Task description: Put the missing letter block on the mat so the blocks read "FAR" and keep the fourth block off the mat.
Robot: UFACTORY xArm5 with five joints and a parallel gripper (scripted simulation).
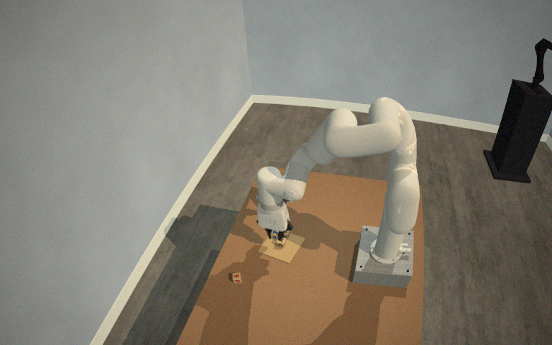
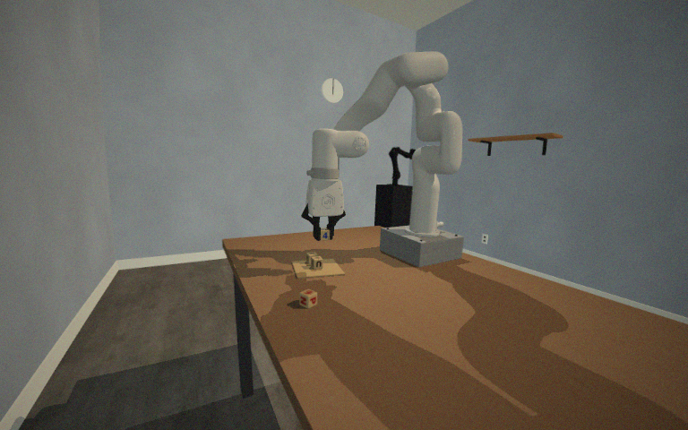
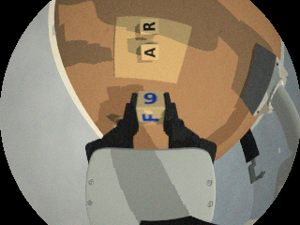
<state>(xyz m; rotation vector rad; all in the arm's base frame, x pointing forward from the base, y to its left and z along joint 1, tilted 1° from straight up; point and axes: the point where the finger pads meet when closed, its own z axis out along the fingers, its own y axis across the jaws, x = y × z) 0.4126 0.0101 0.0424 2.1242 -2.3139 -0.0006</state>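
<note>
Now: hand 120 mm above the mat and 50 mm to the left of it.
</note>
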